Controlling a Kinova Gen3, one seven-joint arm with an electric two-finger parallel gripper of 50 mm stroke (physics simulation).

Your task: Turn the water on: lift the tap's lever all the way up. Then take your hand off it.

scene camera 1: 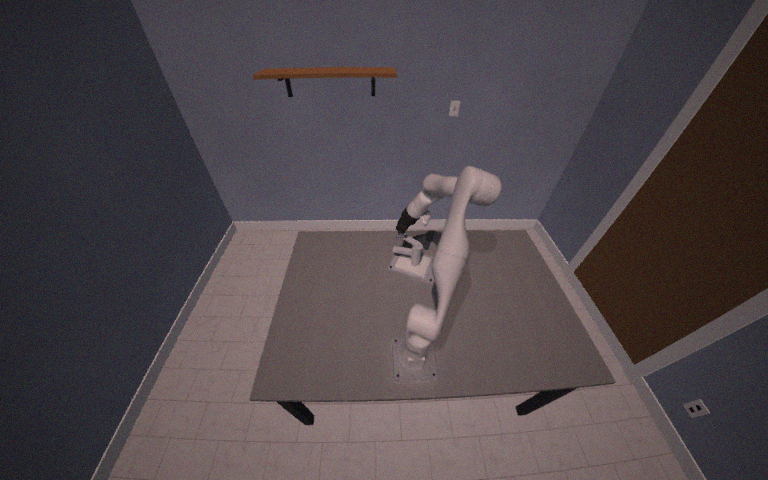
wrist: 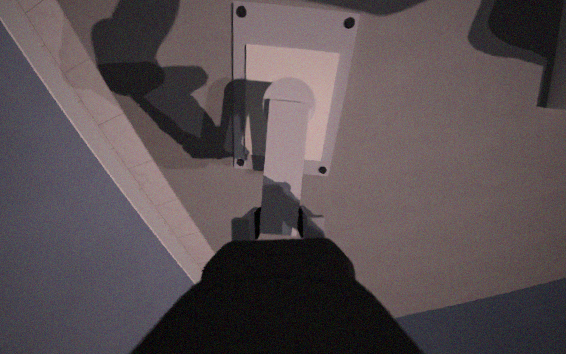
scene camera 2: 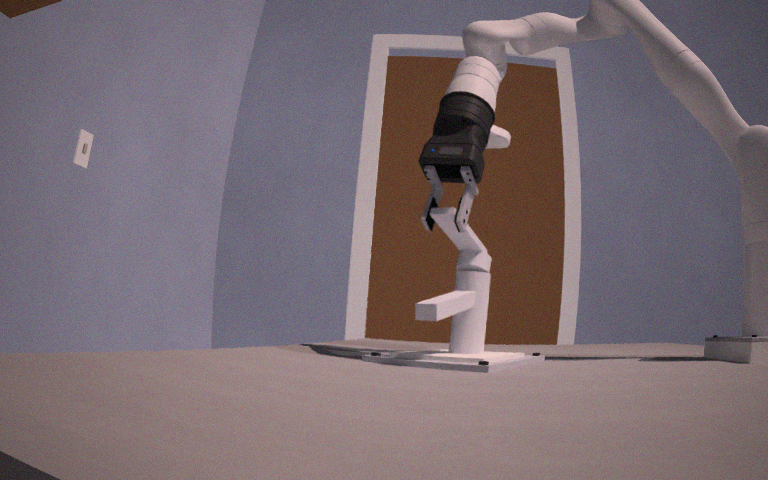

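Seen in the pictures: gripper, fingertip midpoint: [scene camera 1: 398,236] [wrist: 279,217] [scene camera 2: 442,226]; arm's base, link origin: [scene camera 1: 412,357] [scene camera 2: 766,335].
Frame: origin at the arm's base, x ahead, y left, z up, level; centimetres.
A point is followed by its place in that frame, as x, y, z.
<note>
The tap's white lever [scene camera 1: 414,241] @[50.3, -7.0, 12.8] [scene camera 2: 465,237] @[50.8, -3.9, 12.8] [wrist: 285,145] @[50.6, -6.1, 13.1] slopes steeply up from the top of the tap body [scene camera 1: 416,257] @[47.1, -8.3, 4.7] [scene camera 2: 469,322] @[49.4, -6.2, 2.2] to its raised free end. The spout [scene camera 1: 400,250] @[52.0, -0.8, 4.9] [scene camera 2: 442,307] @[53.0, 2.0, 3.8] sticks out level below it. The tap stands on a pale base plate [scene camera 1: 408,273] @[43.1, -4.4, -2.8] [scene camera 2: 421,362] @[54.8, 2.1, -2.9] [wrist: 295,27] @[45.1, -17.2, -2.7]. My gripper [scene camera 1: 401,234] @[53.7, 0.3, 13.4] [scene camera 2: 444,221] @[53.7, 0.3, 13.4] [wrist: 279,217] @[53.7, 0.3, 13.4] is shut on the lever's free end, with one finger on each side of it. In the wrist view the tip of the lever is partly hidden by my gripper's dark body.
The tap's plate is on the grey table [scene camera 1: 339,322] @[18.1, 29.1, -3.6] [scene camera 2: 271,413] @[60.2, 41.7, -3.5] [wrist: 450,175] @[24.9, 14.4, -3.5], near its back edge. The robot's base [scene camera 1: 400,370] @[-4.6, 5.0, 0.1] [scene camera 2: 727,349] @[8.2, -0.2, -1.9] is at the front. A wooden shelf [scene camera 1: 325,73] hangs on the back wall. A brown door [scene camera 1: 690,198] [scene camera 2: 529,198] is at the right.
</note>
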